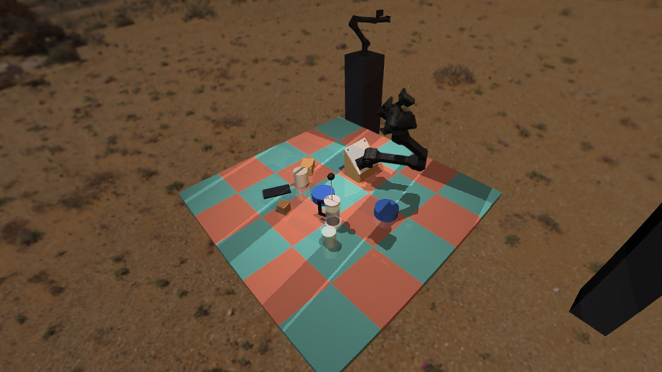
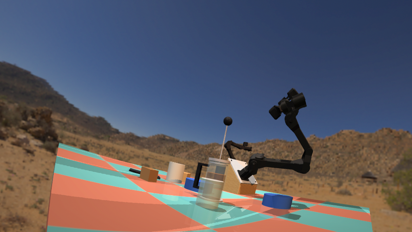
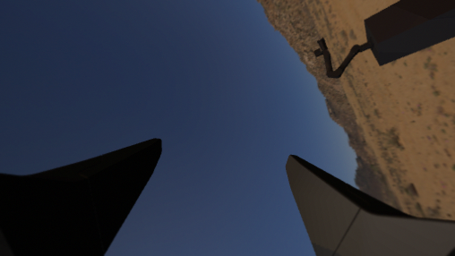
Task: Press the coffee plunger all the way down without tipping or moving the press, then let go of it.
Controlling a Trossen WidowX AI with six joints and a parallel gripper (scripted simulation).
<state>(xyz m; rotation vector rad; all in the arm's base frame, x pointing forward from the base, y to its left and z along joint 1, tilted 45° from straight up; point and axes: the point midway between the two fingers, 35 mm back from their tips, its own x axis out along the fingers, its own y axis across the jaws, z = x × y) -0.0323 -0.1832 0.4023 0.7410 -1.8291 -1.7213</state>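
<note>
Now: the coffee press 440 mm ahead of my gripper tip, 390 mm below it and 20 mm to the left of it. Round my gripper tip: cream cup (480 mm below, 380 mm ahead, 310 mm to the right).
</note>
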